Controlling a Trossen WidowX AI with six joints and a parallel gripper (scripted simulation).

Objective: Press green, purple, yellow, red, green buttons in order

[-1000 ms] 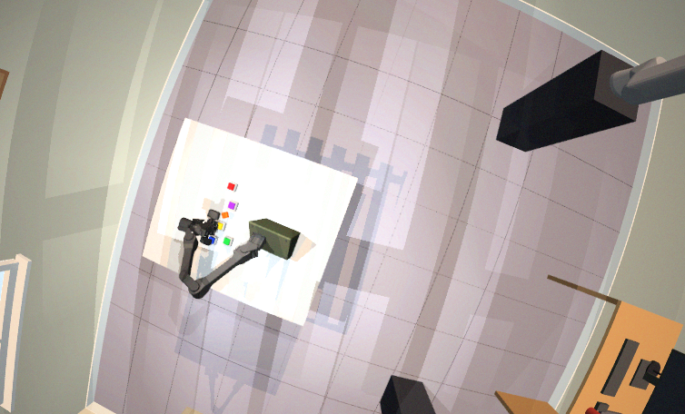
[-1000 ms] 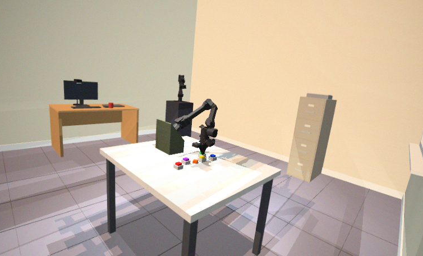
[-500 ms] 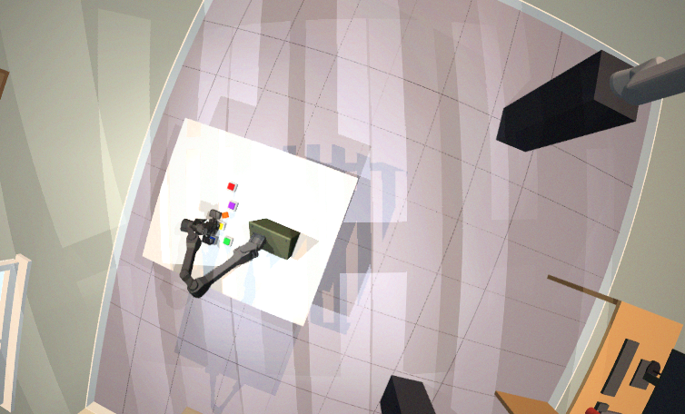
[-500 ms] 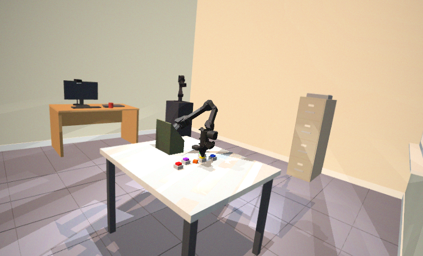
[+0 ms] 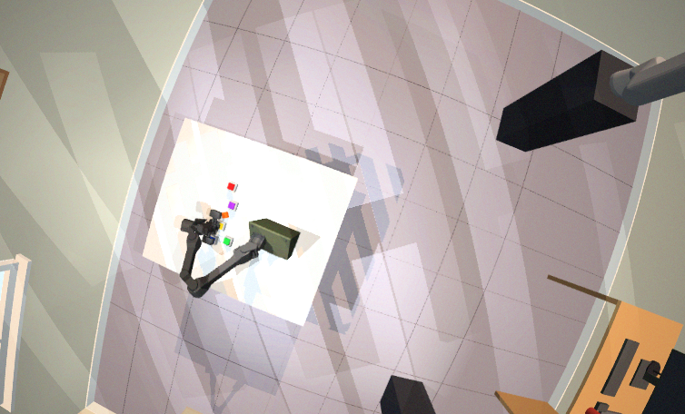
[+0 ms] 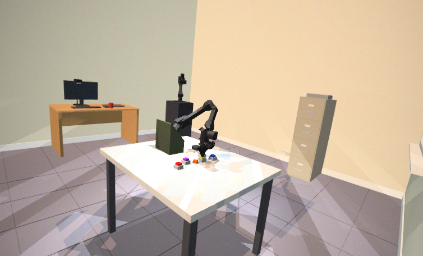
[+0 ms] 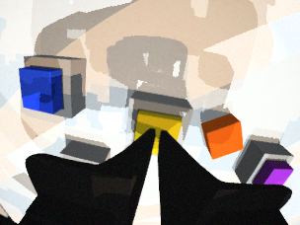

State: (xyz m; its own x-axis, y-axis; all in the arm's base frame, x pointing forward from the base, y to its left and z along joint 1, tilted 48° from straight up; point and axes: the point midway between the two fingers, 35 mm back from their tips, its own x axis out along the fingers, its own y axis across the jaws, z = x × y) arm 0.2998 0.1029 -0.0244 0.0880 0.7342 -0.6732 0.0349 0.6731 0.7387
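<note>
Now: the yellow button 1 cm below my gripper tip. From my gripper tip the other things lie so: orange block 1 cm behind, 6 cm to the right, 2 cm below; then green button 7 cm behind, 7 cm to the left; then blue button 2 cm ahead, 9 cm to the left.
</note>
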